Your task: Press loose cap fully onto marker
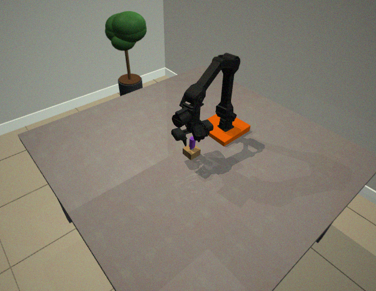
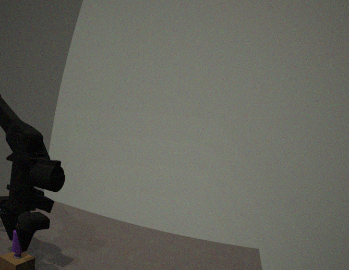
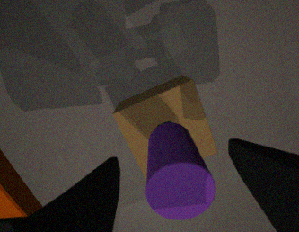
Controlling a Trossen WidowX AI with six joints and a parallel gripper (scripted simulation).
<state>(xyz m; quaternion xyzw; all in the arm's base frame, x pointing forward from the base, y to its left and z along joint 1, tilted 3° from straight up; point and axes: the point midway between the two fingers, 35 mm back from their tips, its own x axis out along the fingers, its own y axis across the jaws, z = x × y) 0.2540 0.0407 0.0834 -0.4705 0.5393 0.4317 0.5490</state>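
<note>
My gripper tip is right at the white marker. From my gripper tip the other things lie so: purple cap (1 cm above).
</note>
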